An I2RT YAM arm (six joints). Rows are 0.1 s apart.
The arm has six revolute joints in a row. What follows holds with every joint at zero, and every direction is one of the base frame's. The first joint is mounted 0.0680 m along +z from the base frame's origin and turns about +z. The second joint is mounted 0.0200 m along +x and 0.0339 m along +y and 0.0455 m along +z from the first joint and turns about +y. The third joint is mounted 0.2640 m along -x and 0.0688 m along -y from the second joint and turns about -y. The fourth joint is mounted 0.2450 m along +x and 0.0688 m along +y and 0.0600 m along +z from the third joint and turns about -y. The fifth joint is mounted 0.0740 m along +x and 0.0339 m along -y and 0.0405 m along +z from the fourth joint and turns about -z. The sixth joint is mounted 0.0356 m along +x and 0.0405 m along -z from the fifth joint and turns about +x. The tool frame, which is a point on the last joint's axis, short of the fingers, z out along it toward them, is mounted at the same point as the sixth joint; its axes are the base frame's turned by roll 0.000, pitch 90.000 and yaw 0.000 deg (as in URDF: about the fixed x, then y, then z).
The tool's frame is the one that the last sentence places.
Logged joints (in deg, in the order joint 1, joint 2, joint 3, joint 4, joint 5, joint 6), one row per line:
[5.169 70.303 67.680 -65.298 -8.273 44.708]
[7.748 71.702 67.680 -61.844 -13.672 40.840]
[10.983 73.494 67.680 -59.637 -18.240 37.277]
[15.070 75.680 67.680 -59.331 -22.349 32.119]
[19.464 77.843 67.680 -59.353 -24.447 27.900]
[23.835 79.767 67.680 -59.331 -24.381 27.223]
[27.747 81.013 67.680 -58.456 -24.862 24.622]
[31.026 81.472 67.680 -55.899 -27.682 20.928]
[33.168 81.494 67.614 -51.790 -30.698 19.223]
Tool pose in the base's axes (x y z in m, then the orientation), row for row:
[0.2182 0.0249 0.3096 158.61 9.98 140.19]
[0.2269 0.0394 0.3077 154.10 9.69 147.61]
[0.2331 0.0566 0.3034 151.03 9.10 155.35]
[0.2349 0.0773 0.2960 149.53 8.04 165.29]
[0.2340 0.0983 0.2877 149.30 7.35 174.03]
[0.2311 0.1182 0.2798 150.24 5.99 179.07]
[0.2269 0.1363 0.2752 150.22 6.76 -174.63]
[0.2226 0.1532 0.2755 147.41 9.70 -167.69]
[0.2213 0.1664 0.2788 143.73 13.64 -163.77]
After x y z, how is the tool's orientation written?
As angles about the fixed x, y, z axes (roll, pitch, yaw), in degrees.
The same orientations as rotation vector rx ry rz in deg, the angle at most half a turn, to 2 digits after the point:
[52.56 152.99 23.91]
[41.79 155.13 31.67]
[31.10 157.83 37.86]
[17.77 162.01 42.55]
[5.70 165.29 44.78]
[-0.97 168.15 44.60]
[-10.56 168.55 45.32]
[-22.00 165.40 50.00]
[-29.30 160.33 55.56]

